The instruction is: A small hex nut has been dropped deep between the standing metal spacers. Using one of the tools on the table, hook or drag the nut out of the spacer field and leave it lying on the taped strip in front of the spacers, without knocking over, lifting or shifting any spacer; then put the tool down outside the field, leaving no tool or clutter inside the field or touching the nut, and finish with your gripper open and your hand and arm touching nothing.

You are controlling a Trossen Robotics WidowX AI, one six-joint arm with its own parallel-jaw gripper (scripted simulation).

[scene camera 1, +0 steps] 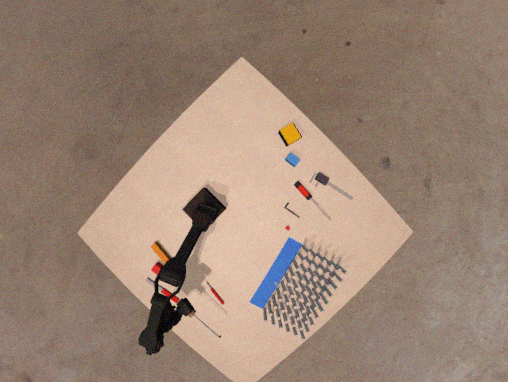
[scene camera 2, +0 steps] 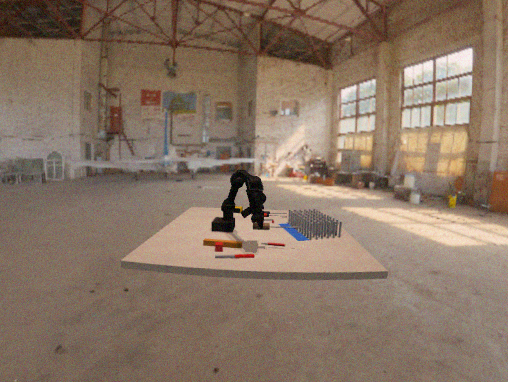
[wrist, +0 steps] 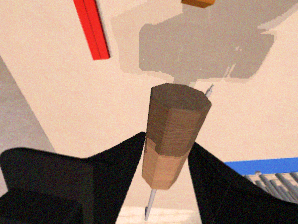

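The gripper [wrist: 166, 140] is visible, as is a blue taped strip [scene camera 1: 291, 248].
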